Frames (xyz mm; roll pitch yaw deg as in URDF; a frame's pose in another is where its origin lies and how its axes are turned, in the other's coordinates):
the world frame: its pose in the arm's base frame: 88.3 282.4 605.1 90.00 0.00 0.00
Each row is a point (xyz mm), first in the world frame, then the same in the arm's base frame.
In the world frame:
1: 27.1 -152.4 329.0
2: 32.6 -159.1 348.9
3: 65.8 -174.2 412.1
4: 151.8 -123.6 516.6
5: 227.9 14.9 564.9
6: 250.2 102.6 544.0
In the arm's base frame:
1: 115.4 -46.6 452.7
2: 120.9 -66.5 446.0
3: 154.1 -129.7 430.9
4: 240.1 -234.2 481.5
5: 316.2 -282.5 620.0
6: 338.5 -261.6 707.7

